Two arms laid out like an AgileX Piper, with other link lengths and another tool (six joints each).
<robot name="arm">
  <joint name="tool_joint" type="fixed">
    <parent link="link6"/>
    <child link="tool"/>
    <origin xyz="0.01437 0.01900 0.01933" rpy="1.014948 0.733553 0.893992"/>
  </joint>
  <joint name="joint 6" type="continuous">
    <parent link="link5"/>
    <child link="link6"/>
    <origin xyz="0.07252 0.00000 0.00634" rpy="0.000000 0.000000 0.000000"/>
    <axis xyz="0.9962 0 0.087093"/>
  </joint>
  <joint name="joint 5" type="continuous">
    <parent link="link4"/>
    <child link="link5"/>
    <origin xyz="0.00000 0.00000 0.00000" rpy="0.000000 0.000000 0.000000"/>
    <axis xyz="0 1 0"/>
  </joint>
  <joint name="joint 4" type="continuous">
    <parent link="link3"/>
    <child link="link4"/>
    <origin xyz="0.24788 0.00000 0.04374" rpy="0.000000 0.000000 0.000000"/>
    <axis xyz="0.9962 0 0.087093"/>
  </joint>
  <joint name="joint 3" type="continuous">
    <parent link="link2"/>
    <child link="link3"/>
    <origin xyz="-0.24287 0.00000 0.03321" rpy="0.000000 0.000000 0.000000"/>
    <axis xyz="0 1 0"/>
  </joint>
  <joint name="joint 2" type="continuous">
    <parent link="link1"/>
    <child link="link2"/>
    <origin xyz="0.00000 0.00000 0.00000" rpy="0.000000 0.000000 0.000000"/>
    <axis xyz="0 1 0"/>
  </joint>
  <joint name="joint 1" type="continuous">
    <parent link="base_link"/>
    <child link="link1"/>
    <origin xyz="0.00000 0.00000 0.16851" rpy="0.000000 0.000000 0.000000"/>
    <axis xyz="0 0 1"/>
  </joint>
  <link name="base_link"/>
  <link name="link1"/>
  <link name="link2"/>
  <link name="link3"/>
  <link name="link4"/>
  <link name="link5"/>
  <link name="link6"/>
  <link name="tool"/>
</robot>
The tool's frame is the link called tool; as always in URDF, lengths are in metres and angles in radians. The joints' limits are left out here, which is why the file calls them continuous.
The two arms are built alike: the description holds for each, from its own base.
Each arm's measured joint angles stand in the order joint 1, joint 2, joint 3, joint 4, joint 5, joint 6.
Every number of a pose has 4 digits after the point.
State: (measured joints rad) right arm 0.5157 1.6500 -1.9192 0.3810 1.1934 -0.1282; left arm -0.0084 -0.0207 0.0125 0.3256 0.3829 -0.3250
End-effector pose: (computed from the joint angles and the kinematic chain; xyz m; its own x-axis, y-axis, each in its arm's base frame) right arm 0.2771 0.2125 0.4730 -0.6771 0.4156 -0.6072 -0.1022 0.7640 0.6370; left arm 0.0917 0.0291 0.2366 0.1365 0.6070 -0.7829 0.0798 0.7810 0.6194
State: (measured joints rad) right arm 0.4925 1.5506 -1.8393 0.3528 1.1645 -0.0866; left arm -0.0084 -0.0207 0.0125 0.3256 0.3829 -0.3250
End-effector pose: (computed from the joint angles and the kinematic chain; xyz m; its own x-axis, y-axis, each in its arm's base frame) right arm 0.2635 0.1927 0.4839 -0.6296 0.4743 -0.6153 -0.0652 0.7570 0.6502; left arm 0.0917 0.0291 0.2366 0.1365 0.6070 -0.7829 0.0798 0.7810 0.6194
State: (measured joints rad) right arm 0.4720 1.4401 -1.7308 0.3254 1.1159 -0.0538; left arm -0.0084 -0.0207 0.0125 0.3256 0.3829 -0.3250
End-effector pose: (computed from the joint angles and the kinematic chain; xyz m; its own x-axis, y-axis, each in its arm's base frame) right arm 0.2477 0.1736 0.4888 -0.5764 0.5274 -0.6242 -0.0361 0.7467 0.6642; left arm 0.0917 0.0291 0.2366 0.1365 0.6070 -0.7829 0.0798 0.7810 0.6194
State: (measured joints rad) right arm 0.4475 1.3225 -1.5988 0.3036 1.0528 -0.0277; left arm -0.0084 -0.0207 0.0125 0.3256 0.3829 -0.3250
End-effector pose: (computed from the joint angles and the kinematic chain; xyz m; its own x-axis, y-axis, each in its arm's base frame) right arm 0.2315 0.1544 0.4872 -0.5196 0.5780 -0.6292 -0.0081 0.7330 0.6801; left arm 0.0917 0.0291 0.2366 0.1365 0.6070 -0.7829 0.0798 0.7810 0.6194
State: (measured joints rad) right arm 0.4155 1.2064 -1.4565 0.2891 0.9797 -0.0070; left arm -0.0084 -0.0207 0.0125 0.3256 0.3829 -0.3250
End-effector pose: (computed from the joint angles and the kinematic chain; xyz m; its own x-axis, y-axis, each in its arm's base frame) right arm 0.2167 0.1355 0.4798 -0.4585 0.6276 -0.6293 0.0206 0.7154 0.6984; left arm 0.0917 0.0291 0.2366 0.1365 0.6070 -0.7829 0.0798 0.7810 0.6194
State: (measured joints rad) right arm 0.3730 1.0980 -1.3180 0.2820 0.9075 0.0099; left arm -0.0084 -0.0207 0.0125 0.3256 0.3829 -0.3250
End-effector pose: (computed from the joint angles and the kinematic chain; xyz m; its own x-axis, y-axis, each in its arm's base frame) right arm 0.2041 0.1168 0.4687 -0.3934 0.6750 -0.6242 0.0528 0.6944 0.7177; left arm 0.0917 0.0291 0.2366 0.1365 0.6070 -0.7829 0.0798 0.7810 0.6194
